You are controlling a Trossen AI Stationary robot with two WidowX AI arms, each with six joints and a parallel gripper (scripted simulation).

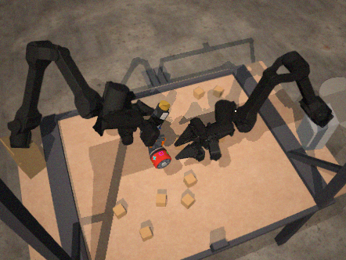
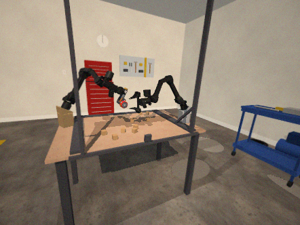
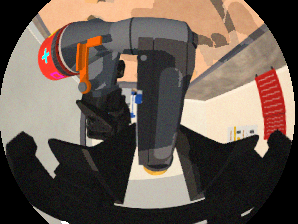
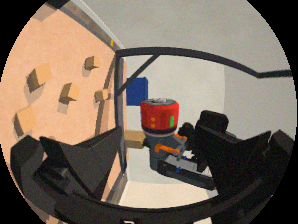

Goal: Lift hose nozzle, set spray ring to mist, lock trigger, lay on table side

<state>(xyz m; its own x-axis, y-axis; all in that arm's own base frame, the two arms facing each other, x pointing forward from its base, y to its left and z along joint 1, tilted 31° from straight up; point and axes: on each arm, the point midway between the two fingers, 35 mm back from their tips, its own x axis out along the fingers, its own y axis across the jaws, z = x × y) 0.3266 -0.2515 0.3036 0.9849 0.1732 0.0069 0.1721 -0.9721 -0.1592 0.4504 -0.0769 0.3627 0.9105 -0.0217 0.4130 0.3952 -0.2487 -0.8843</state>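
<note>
My right gripper is now 8 cm to the right of the red spray ring and 3 cm past it.
</note>
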